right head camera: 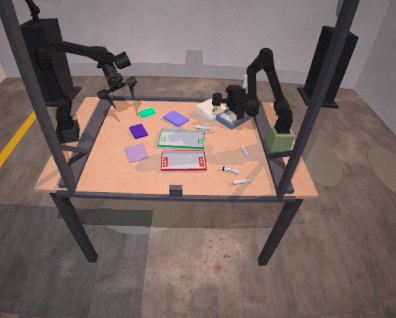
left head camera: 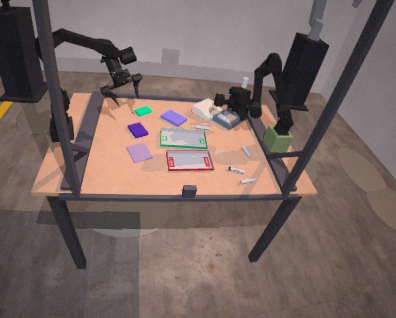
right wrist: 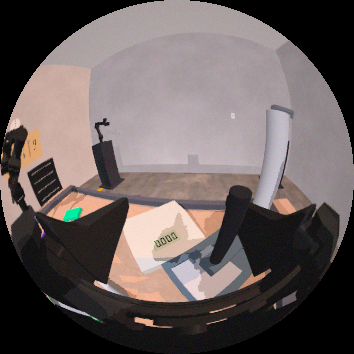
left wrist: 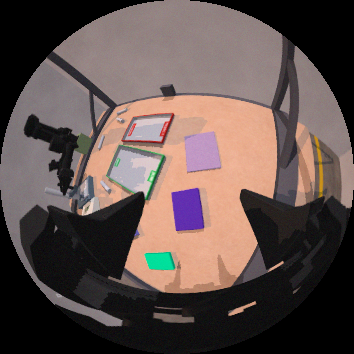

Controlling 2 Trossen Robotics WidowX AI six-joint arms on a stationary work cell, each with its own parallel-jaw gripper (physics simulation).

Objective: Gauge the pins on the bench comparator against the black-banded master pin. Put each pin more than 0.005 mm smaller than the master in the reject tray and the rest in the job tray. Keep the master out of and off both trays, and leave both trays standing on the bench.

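Places are measured from the left arm's base along level axes (x ahead, y left, z up), in centimetres.
Where they show: left gripper, fingertip midpoint: (right head camera: pixel 124 104) (left head camera: pixel 128 102) (left wrist: pixel 194 195); right gripper, fingertip midpoint: (right head camera: pixel 224 93) (left head camera: pixel 224 94) (right wrist: pixel 177 201) (left wrist: pixel 62 193); left arm's base at its link origin: (right head camera: pixel 66 126); right arm's base at its link origin: (right head camera: pixel 282 129) (left head camera: pixel 281 131) (left wrist: pixel 75 140).
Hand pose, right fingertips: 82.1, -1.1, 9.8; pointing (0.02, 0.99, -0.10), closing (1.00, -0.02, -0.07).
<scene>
Each offset is from my right fingertips to the top centre of the thing, as dx, dy, dz. "spot": to the spot under its first point.
The black-banded master pin {-9.7, -40.1, -14.6} (left head camera: pixel 236 170) (right head camera: pixel 230 170) lies right of the red-rimmed reject tray {-28.7, -29.8, -14.7} (left head camera: pixel 190 170) (right head camera: pixel 183 170). Plain pins lie near it {-7.5, -47.3, -14.7} (left head camera: pixel 248 181), farther back {spot: +1.0, -29.7, -15.1} (left head camera: pixel 245 151), and behind (left head camera: pixel 202 127) the green-rimmed job tray {-26.1, -14.3, -14.5} (left head camera: pixel 182 147) (right head camera: pixel 181 147). Both trays look empty. The blue-grey comparator {spot: +1.2, -6.6, -12.6} (left head camera: pixel 226 120) (right wrist: pixel 212 246) stands beside its cream display box {spot: -6.5, +5.2, -11.9} (right wrist: pixel 145 235), which reads zeros. My right gripper (right wrist: pixel 177 201) is open and low at the comparator, whose black lever {spot: +3.2, -3.8, +0.6} (right wrist: pixel 232 225) shows ahead between the fingers. My left gripper (left head camera: pixel 128 100) (right head camera: pixel 123 101) (left wrist: pixel 194 195) is open above the back left.
A green block {-39.9, +13.5, -15.0} (left head camera: pixel 143 111) (left wrist: pixel 160 261), a violet block {-25.3, +4.0, -14.4} (left head camera: pixel 173 118), a dark purple block {-46.5, -3.2, -14.8} (left head camera: pixel 138 130) (left wrist: pixel 188 210) and a lilac square {spot: -49.1, -19.3, -16.0} (left head camera: pixel 139 152) (left wrist: pixel 202 151) lie left of the trays and display. The comparator's pale column {+11.8, +1.3, +8.6} (right wrist: pixel 276 155) rises close to my right gripper.
</scene>
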